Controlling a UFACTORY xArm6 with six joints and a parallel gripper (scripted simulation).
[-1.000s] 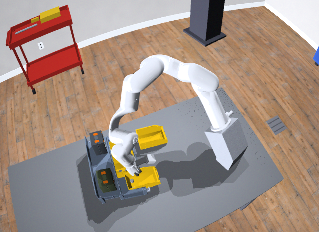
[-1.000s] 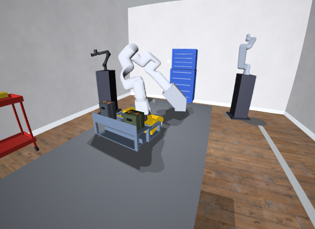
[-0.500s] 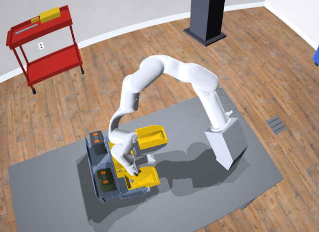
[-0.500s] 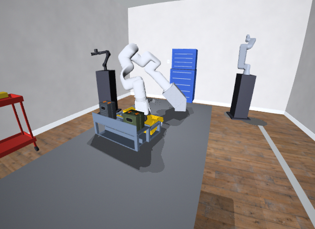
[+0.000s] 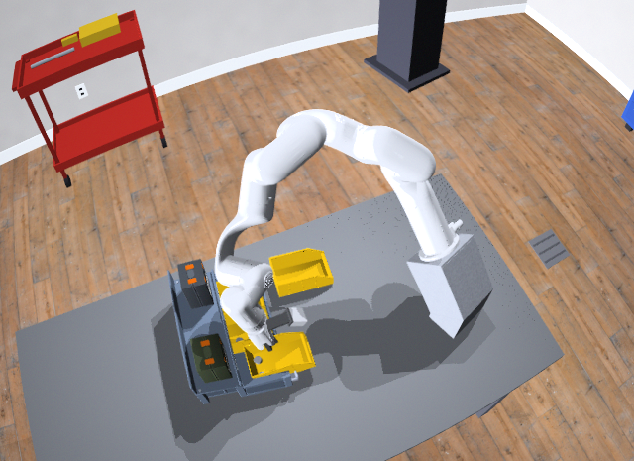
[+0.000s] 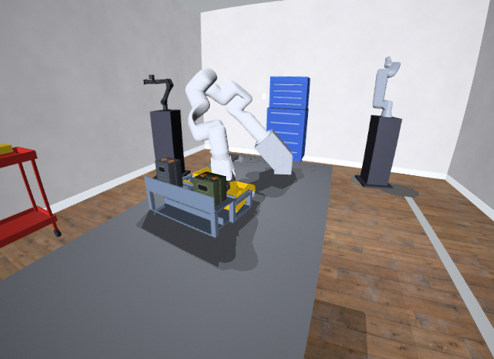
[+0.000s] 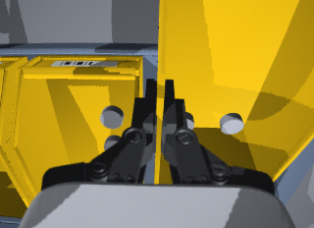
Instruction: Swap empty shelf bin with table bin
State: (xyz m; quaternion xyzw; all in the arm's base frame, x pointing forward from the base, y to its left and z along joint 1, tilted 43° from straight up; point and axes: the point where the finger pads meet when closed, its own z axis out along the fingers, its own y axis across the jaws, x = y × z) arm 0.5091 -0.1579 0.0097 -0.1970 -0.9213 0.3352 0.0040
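The shelf lip is 70 mm below my hand, 50 mm to the right of it and 40 mm behind it. The rest, counted from my hand: olive box (180 mm ahead, 70 mm above, 20 mm to the right); then dark grey box (230 mm to the right, 90 mm ahead, 80 mm above).
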